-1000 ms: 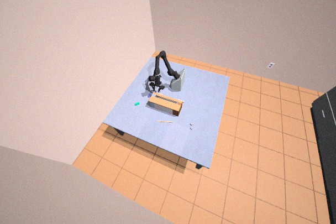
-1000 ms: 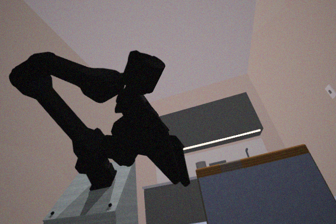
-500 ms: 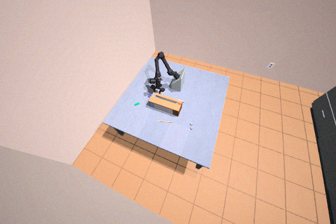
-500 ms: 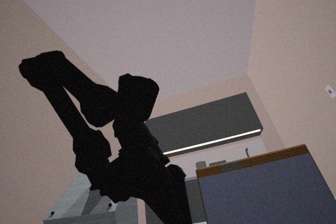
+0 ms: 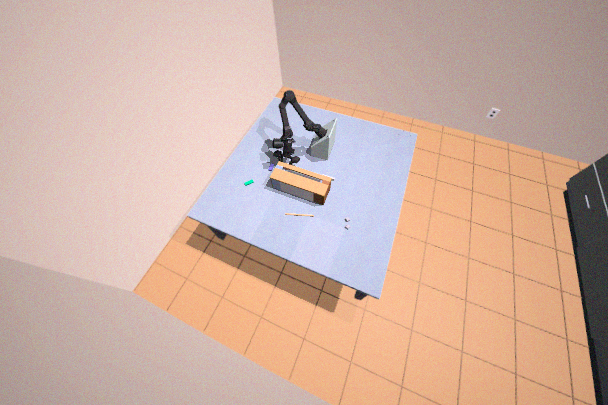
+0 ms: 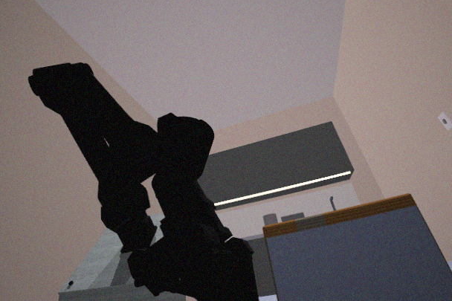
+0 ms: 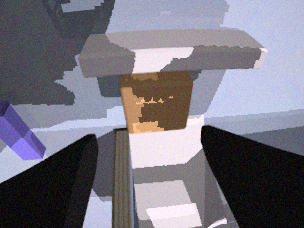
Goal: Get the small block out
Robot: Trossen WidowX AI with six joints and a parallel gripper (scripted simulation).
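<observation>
The brown block lies 2 cm below my gripper tip, 2 cm behind it and 1 cm to the left of it. From my gripper tip the other things lie so: clear-fronted box: 16 cm to the left, 8 cm ahead, 3 cm above; then purple block: 11 cm to the right, 3 cm below, 1 cm ahead; then green piece: 21 cm to the right, 19 cm ahead, 3 cm below.
</observation>
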